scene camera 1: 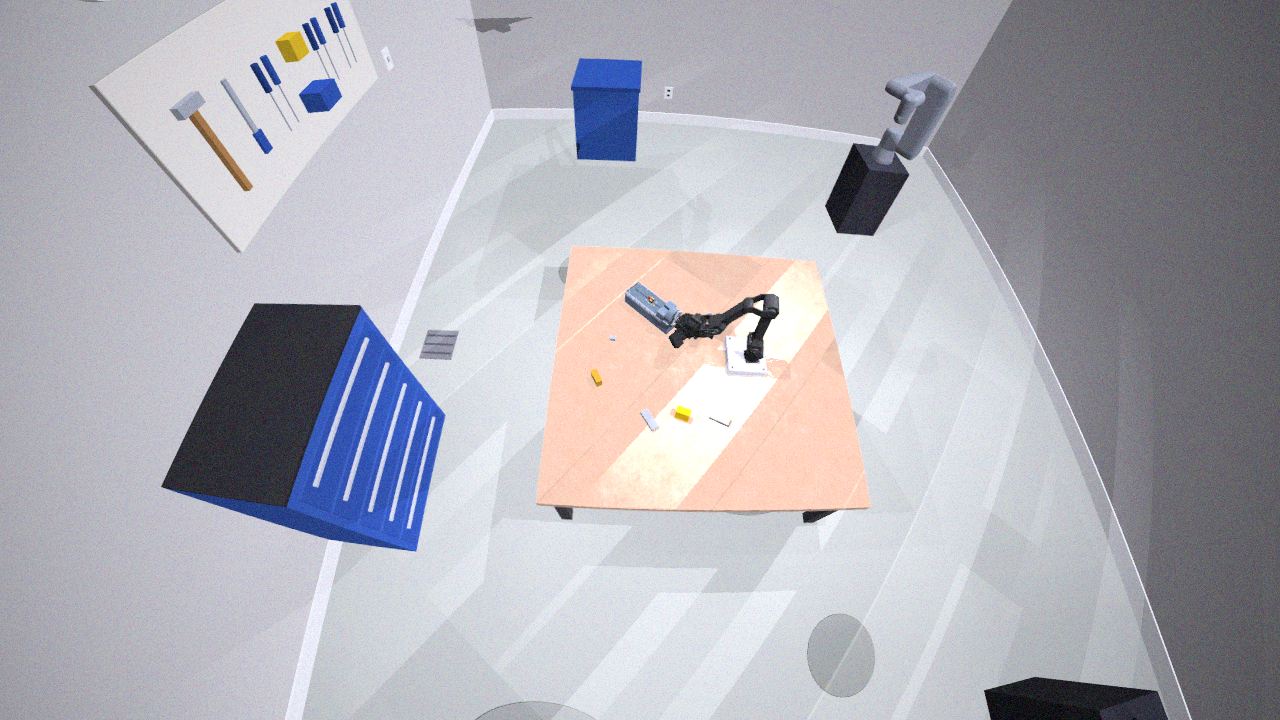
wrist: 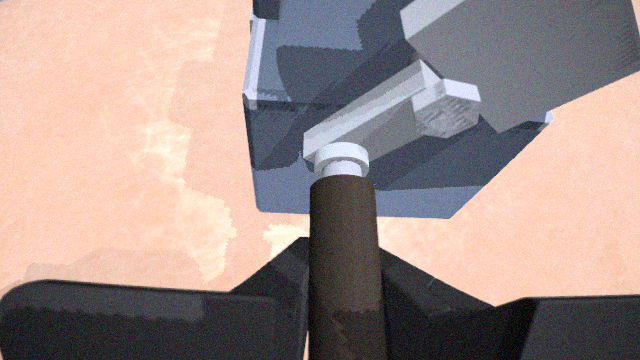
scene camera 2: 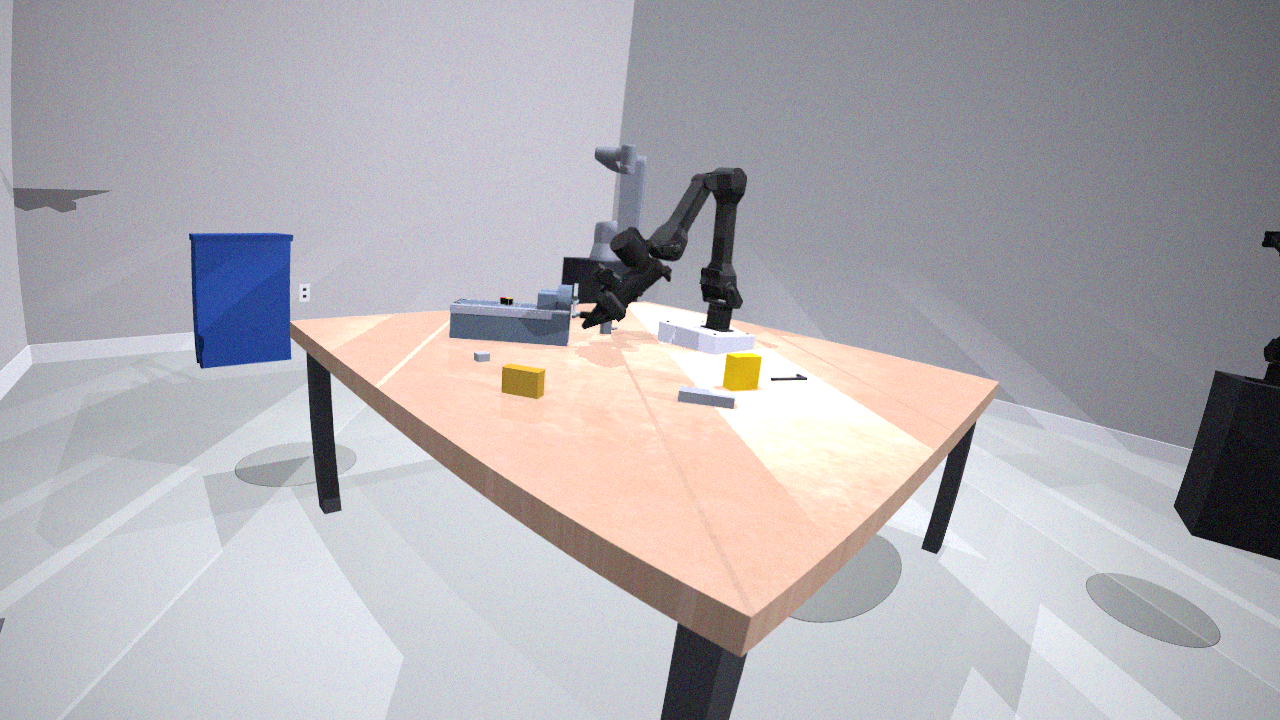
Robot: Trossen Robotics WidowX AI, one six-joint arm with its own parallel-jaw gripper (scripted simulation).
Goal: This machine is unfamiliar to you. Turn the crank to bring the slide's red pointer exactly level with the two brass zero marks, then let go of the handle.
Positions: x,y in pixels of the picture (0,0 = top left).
Labels:
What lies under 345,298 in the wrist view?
A dark brown handle.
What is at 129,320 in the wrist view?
The gripper.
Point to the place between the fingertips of the gripper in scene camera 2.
At 582,327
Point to a grey bar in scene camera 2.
At 690,395

